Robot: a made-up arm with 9 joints. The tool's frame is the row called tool.
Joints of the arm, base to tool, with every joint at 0 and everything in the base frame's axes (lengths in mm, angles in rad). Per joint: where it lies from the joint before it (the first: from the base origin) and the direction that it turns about. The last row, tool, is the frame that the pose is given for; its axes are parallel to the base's.
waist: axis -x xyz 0 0 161.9
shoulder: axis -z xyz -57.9 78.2 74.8
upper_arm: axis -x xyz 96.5 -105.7 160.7
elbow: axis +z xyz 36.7 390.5 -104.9
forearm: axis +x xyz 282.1 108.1 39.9
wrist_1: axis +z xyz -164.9 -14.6 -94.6
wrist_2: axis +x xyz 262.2 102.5 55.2
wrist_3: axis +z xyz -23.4 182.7 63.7
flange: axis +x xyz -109.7 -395 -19.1
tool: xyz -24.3 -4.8 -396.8
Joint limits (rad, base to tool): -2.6..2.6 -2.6..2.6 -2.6..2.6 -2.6..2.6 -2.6..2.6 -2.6..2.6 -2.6..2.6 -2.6..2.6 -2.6..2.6
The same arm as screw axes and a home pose.
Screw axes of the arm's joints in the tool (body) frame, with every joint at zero. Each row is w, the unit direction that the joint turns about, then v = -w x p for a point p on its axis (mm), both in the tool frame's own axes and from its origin. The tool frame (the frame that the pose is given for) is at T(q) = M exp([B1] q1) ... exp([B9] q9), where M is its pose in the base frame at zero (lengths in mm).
B1: w -1 0 0 v 0 -221.1 -341.9
B2: w 0 0 -1 v 263.7 -355.2 0
B3: w -1 0 0 v 0 -456.6 -369.4
B4: w 0 0 1 v 21.1 222 0
B5: w 1 0 0 v 0 391.6 -129.2
B6: w 0 0 1 v 114.6 104.8 0
B7: w 1 0 0 v 0 352.2 -217.1
B8: w 0 0 1 v 399.8 -134 0
B9: w 1 0 0 v 0 396.8 -4.8
M: xyz 297.3 341.9 -59.2 (mm) quaternion w x y z 1 0 0 0
Joint limits (rad, base to tool): -2.6..2.6 -2.6..2.6 -2.6..2.6 -2.6..2.6 -2.6..2.6 -2.6..2.6 -2.6..2.6 -2.6..2.6 -2.6..2.6

